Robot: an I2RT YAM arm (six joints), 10 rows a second.
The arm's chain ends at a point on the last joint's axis. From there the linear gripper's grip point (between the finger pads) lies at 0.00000 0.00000 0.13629 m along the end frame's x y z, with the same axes.
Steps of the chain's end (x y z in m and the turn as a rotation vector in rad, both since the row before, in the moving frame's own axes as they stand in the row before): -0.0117 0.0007 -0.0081 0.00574 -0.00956 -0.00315; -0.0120 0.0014 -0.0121 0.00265 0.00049 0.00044; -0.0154 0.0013 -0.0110 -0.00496 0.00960 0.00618; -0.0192 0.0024 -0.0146 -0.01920 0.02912 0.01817; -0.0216 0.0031 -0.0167 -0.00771 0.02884 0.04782
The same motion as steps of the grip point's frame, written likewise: -0.0130 -0.0001 -0.0081 0.00574 -0.00956 -0.00315; -0.0119 0.0010 -0.0121 0.00265 0.00049 0.00044; -0.0141 0.0020 -0.0110 -0.00496 0.00960 0.00618; -0.0153 0.0051 -0.0147 -0.01920 0.02912 0.01817; -0.0177 0.0042 -0.0168 -0.00771 0.02884 0.04782
